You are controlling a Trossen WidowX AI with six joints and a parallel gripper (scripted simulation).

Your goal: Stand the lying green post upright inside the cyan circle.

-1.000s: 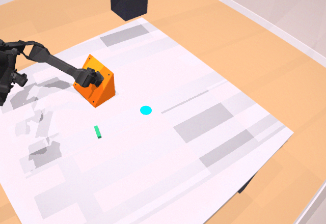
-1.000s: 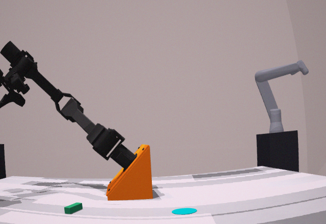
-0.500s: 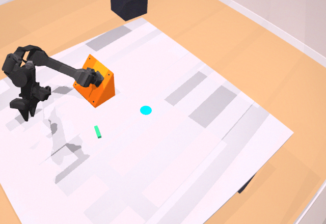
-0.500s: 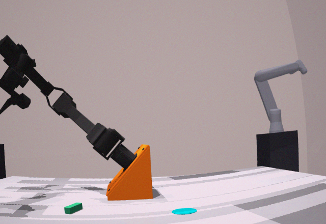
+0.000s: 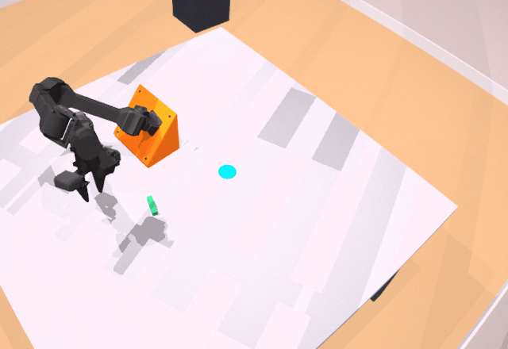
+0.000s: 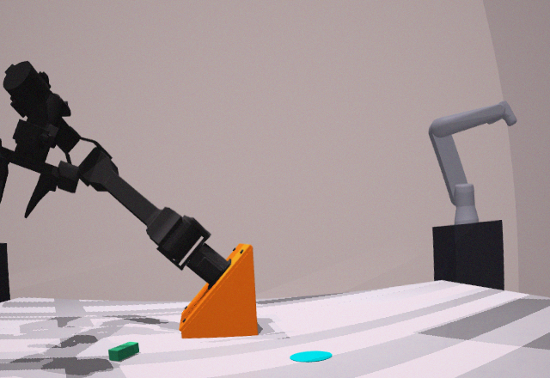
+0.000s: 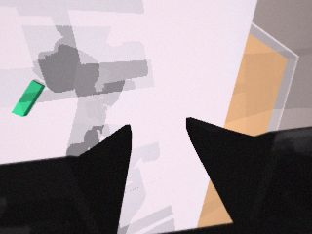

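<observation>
Now: the green post 210 mm below my gripper tip, 170 mm to the left of it and 30 mm behind it. From my gripper tip the other things lie so: cyan circle 440 mm to the left, 220 mm below.
</observation>
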